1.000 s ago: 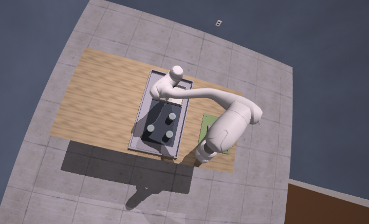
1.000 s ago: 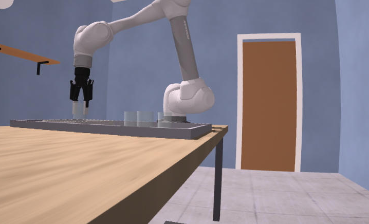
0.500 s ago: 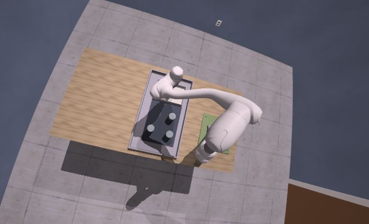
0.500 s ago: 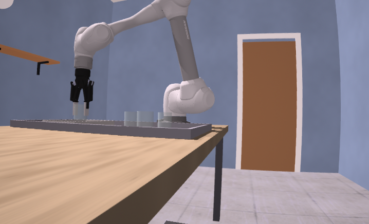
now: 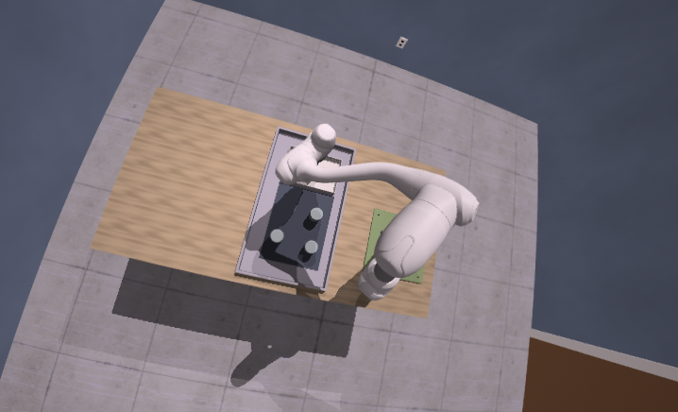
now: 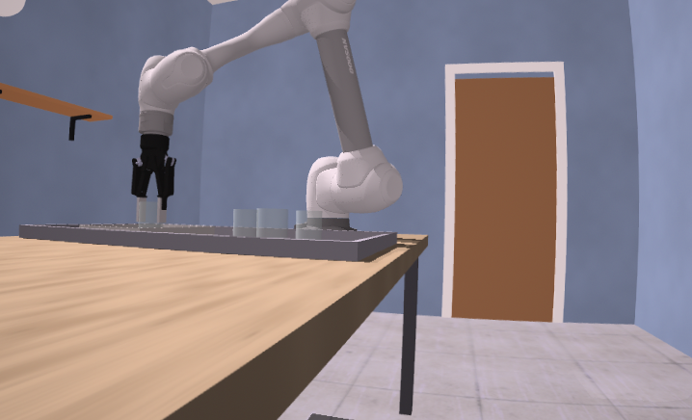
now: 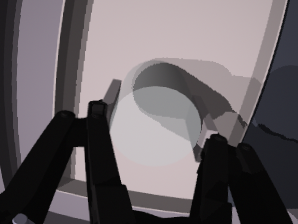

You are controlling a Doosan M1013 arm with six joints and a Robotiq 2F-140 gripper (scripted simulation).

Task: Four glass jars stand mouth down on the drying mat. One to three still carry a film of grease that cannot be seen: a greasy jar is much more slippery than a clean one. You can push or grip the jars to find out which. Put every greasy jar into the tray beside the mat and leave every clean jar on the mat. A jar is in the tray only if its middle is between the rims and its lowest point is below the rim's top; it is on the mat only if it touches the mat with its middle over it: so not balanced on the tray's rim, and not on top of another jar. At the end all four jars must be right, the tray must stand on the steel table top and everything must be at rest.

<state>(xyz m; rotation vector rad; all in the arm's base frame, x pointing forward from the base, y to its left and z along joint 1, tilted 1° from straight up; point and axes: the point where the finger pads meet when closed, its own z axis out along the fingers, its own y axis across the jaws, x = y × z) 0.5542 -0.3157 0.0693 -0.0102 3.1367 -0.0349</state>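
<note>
My hand is 6 cm above the white tray. Round my hand: dark drying mat: 32 cm to the left, 7 cm below; then grey steel top: 1 cm ahead, 21 cm to the left, 7 cm below.
</note>
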